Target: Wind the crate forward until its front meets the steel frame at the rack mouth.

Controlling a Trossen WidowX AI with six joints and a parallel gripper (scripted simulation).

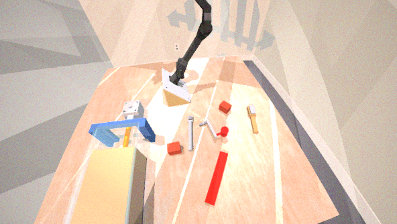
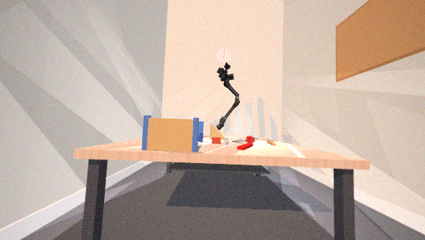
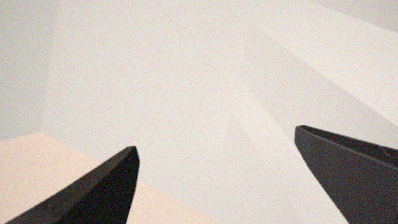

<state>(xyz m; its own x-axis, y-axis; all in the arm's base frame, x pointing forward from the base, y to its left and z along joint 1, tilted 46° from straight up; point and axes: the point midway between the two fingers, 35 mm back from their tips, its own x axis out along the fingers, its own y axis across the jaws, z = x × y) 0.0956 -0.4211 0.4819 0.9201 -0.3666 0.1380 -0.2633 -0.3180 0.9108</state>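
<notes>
Now: the grey crank arm 26 cm ahead of my gripper tip, 13 cm to the left of it and 73 cm below it. The rest, counted from my gripper tip: blue steel frame: 21 cm ahead, 32 cm to the right, 65 cm below; grey winch: 4 cm ahead, 32 cm to the right, 72 cm below; red grip: 29 cm ahead, 16 cm to the left, 72 cm below.
</notes>
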